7 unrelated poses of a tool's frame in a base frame.
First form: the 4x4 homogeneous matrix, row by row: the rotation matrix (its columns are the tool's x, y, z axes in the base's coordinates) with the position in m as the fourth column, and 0 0 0 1 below. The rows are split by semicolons.
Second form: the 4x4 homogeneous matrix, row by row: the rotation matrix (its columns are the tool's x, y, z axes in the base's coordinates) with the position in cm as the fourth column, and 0 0 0 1 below. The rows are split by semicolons. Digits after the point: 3 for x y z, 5 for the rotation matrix.
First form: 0.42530, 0.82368, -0.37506, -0.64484; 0.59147, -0.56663, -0.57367, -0.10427; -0.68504, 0.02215, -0.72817, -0.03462; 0, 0, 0, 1
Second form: 0.42530, 0.82368, -0.37506, -64.484; 0.59147, -0.56663, -0.57367, -10.427; -0.68504, 0.02215, -0.72817, -3.462; 0, 0, 0, 1
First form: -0.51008, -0.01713, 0.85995, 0.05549; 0.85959, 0.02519, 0.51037, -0.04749; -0.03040, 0.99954, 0.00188, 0.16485; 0, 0, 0, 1
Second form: -0.51008, -0.01713, 0.85995, 5.549; 0.85959, 0.02519, 0.51037, -4.749; -0.03040, 0.99954, 0.00188, 16.485; 0, 0, 0, 1
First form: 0.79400, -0.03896, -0.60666, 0.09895; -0.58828, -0.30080, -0.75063, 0.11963; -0.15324, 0.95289, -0.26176, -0.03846; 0, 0, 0, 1
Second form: 0.79400, -0.03896, -0.60666, 9.895; -0.58828, -0.30080, -0.75063, 11.963; -0.15324, 0.95289, -0.26176, -3.846; 0, 0, 0, 1
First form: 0.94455, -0.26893, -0.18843, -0.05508; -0.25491, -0.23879, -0.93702, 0.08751; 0.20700, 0.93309, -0.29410, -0.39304; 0, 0, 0, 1
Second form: 0.94455, -0.26893, -0.18843, -5.508; -0.25491, -0.23879, -0.93702, 8.751; 0.20700, 0.93309, -0.29410, -39.304; 0, 0, 0, 1
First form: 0.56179, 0.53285, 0.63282, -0.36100; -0.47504, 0.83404, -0.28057, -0.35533; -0.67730, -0.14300, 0.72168, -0.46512; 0, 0, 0, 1
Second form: 0.56179, 0.53285, 0.63282, -36.100; -0.47504, 0.83404, -0.28057, -35.533; -0.67730, -0.14300, 0.72168, -46.512; 0, 0, 0, 1
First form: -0.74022, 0.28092, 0.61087, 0.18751; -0.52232, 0.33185, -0.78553, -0.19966; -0.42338, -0.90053, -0.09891, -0.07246; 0, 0, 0, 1
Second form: -0.74022, 0.28092, 0.61087, 18.751; -0.52232, 0.33185, -0.78553, -19.966; -0.42338, -0.90053, -0.09891, -7.246; 0, 0, 0, 1
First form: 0.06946, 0.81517, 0.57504, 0.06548; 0.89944, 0.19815, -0.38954, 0.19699; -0.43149, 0.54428, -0.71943, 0.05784; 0, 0, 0, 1
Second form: 0.06946, 0.81517, 0.57504, 6.548; 0.89944, 0.19815, -0.38954, 19.699; -0.43149, 0.54428, -0.71943, 5.784; 0, 0, 0, 1
